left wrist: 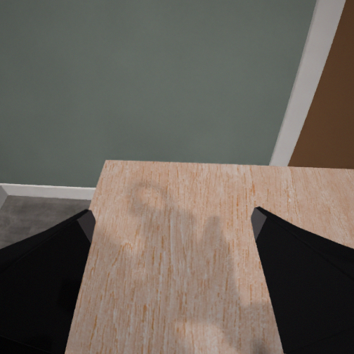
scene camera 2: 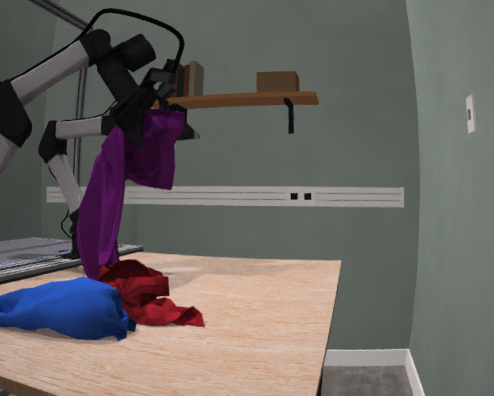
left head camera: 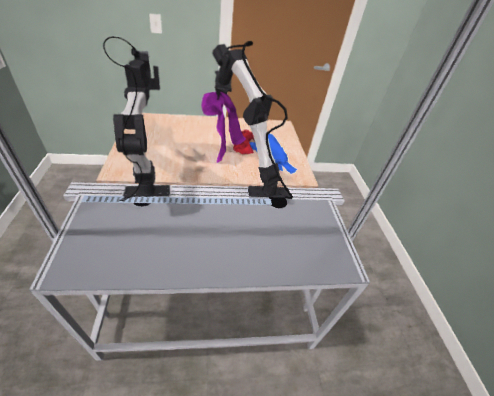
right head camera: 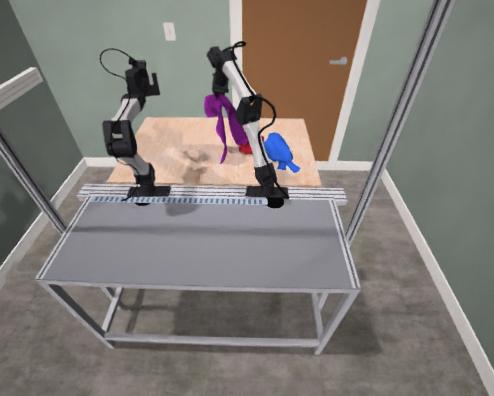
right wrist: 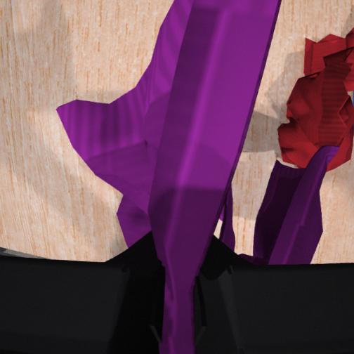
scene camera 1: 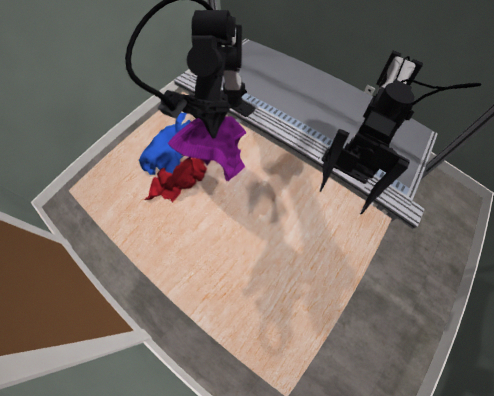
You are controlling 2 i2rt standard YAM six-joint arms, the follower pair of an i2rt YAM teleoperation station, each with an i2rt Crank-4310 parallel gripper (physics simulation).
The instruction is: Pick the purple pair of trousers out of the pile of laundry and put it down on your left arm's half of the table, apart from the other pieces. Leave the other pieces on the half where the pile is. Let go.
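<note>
The purple trousers (left head camera: 234,122) (right head camera: 234,122) (scene camera 1: 212,146) (scene camera 2: 102,205) (right wrist: 205,120) hang from my right gripper (scene camera 1: 214,134) (scene camera 2: 137,142) (right wrist: 180,207), which is shut on them high above the table. In scene camera 2 their lower end hangs down at the red piece (scene camera 2: 142,287) (scene camera 1: 177,179) (left head camera: 243,145) (right wrist: 320,117); whether it touches cannot be told. The blue piece (scene camera 2: 65,306) (scene camera 1: 162,150) (left head camera: 279,152) (right head camera: 278,149) lies beside the red one. My left gripper (scene camera 1: 341,202) (left wrist: 172,212) is open and empty, raised above its own side of the table.
The wooden table (left head camera: 165,132) (scene camera 1: 210,260) (scene camera 2: 280,300) (left wrist: 175,270) bears shadows of the arms. The metal rail (left head camera: 210,192) (scene camera 1: 295,140) with both arm bases runs along the table's edge. A wall shelf (scene camera 2: 240,99) with books and a box shows behind the arms in scene camera 2.
</note>
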